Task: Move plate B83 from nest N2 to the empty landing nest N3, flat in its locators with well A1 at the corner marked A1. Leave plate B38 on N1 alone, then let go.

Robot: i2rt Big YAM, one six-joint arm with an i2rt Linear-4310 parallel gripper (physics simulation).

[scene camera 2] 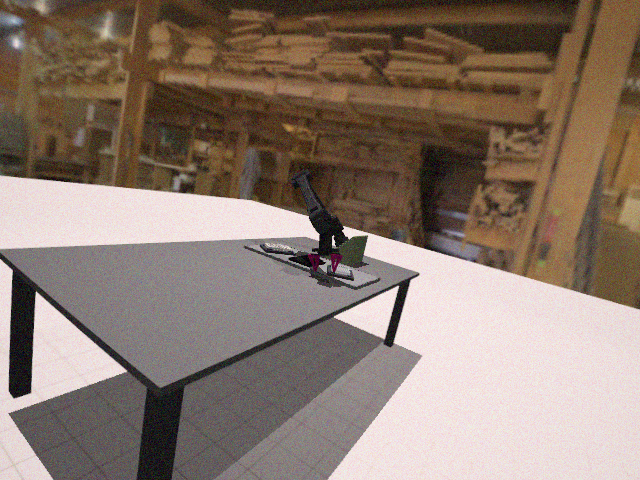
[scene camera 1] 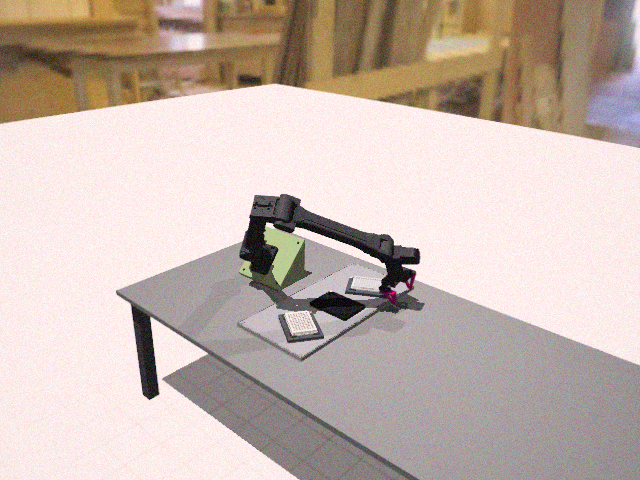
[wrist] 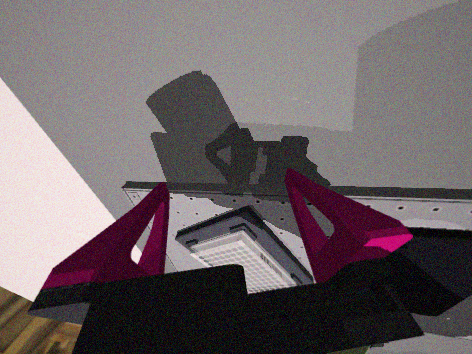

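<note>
A white plate [scene camera 1: 363, 283] [scene camera 2: 341, 273] [wrist: 245, 255] lies in a dark nest near the far end of the grey board [scene camera 1: 261, 327] [scene camera 2: 368, 280]. Another white plate [scene camera 1: 299, 322] [scene camera 2: 279, 248] lies in a nest at the board's other end. Between them is a black, empty nest [scene camera 1: 337, 305] [wrist: 442, 255]. The plate labels are too small to read. My gripper [scene camera 1: 403, 295] [scene camera 2: 325, 271] [wrist: 227, 180] is open and empty, its magenta fingers low by the first plate. In the wrist view the fingertips reach beyond that plate, and my gripper body hides its near part.
The green wedge-shaped mount [scene camera 1: 289, 253] [scene camera 2: 353, 251] stands behind the board by the arm's base. The board lies on the grey table [scene camera 1: 465, 372] [scene camera 2: 180, 304]. A table edge passes close to the board's far end. The arm casts dark shadows on the board and table.
</note>
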